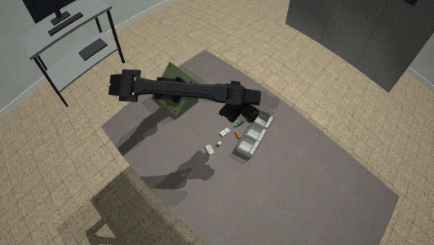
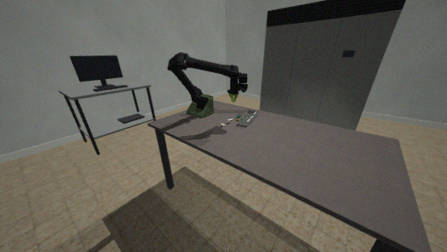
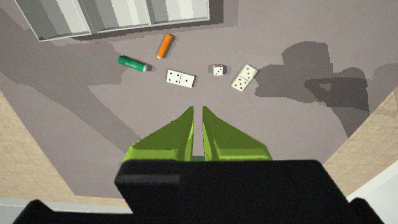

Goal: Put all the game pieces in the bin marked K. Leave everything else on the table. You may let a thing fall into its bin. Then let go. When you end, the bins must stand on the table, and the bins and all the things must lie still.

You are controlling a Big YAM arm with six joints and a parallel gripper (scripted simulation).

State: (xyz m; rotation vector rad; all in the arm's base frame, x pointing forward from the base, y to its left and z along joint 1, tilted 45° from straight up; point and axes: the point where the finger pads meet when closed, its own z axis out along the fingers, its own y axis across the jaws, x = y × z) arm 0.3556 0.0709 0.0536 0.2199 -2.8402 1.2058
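Now: hand 7 cm short of the grey three-part bin, 12 cm to the right of it and 17 cm above it. The rest, counted from my hand: orange cylinder: 6 cm to the left, 18 cm below; then green cylinder: 3 cm behind, 11 cm to the left, 18 cm below; then white die: 2 cm behind, 4 cm to the right, 18 cm below.
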